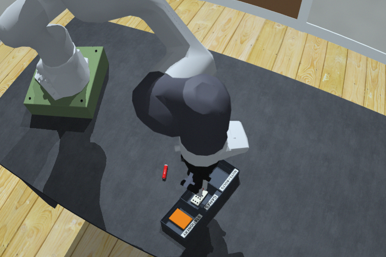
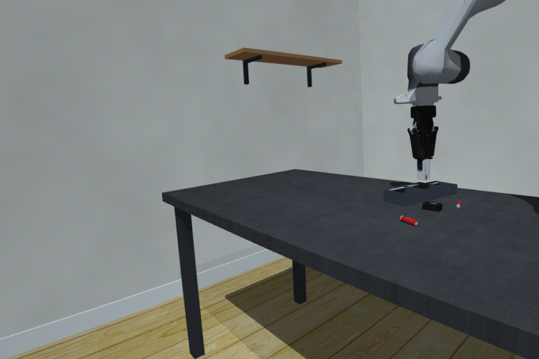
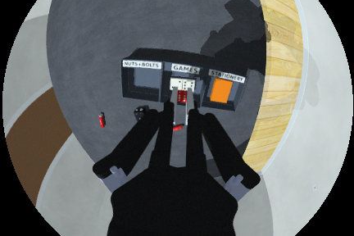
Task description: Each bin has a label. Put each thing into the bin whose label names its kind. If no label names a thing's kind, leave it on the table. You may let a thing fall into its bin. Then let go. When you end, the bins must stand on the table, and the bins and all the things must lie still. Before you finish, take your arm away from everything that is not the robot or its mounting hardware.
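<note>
The bin tray is 10 mm ahead of my hand and 70 mm below it. Round my hand: red die 30 mm below; then orange block 10 mm behind, 80 mm to the right, 80 mm below; then white domino 80 mm below.
</note>
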